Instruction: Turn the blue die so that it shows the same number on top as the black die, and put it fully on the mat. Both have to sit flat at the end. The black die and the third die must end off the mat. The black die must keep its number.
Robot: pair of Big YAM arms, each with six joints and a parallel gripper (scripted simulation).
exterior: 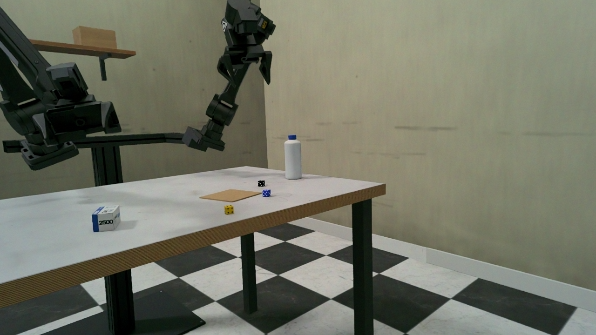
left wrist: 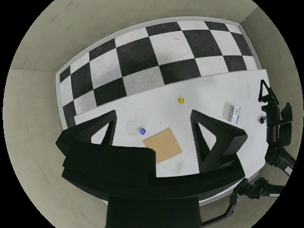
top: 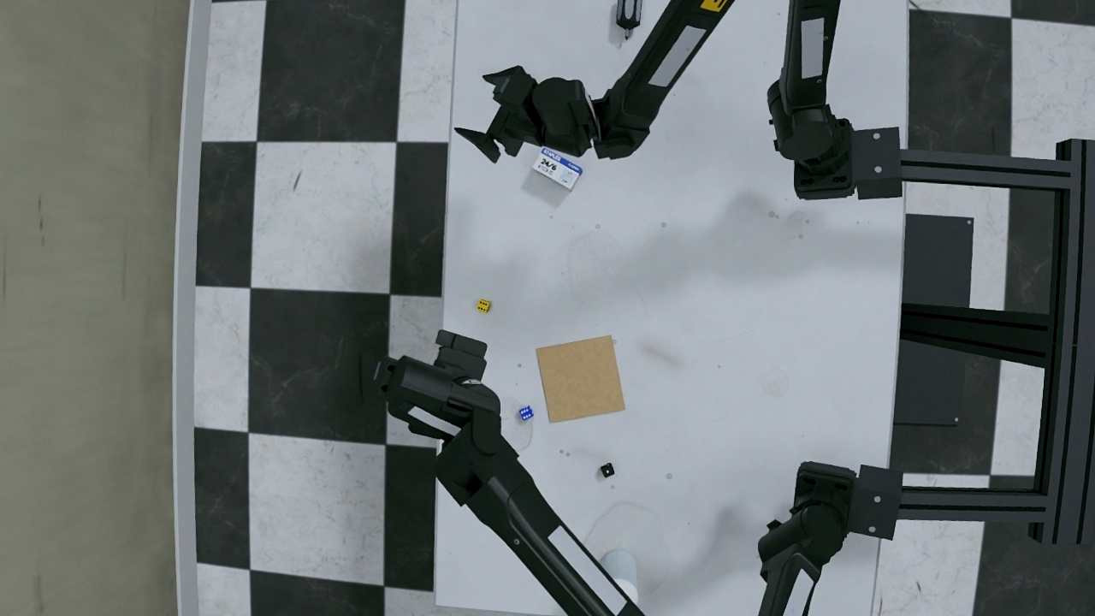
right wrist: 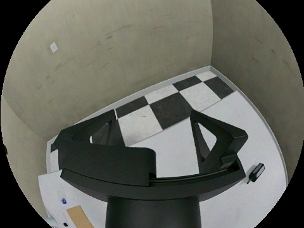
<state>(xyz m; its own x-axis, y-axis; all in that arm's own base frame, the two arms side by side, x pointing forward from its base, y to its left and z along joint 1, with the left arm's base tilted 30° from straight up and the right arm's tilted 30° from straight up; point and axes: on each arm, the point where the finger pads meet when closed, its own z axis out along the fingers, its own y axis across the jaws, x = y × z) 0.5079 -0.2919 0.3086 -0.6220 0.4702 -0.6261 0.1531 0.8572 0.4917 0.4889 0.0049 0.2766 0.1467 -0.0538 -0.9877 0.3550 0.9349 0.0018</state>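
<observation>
Right now my right hand is 52 cm to the right of the blue die, 21 cm above it and 5 cm past it. Also, from my right hand: tan mat 46 cm to the left, 22 cm below, 15 cm behind; then screwdriver 25 cm behind, 21 cm to the right, 20 cm below; then yellow die 32 cm to the left, 21 cm below, 3 cm ahead.
</observation>
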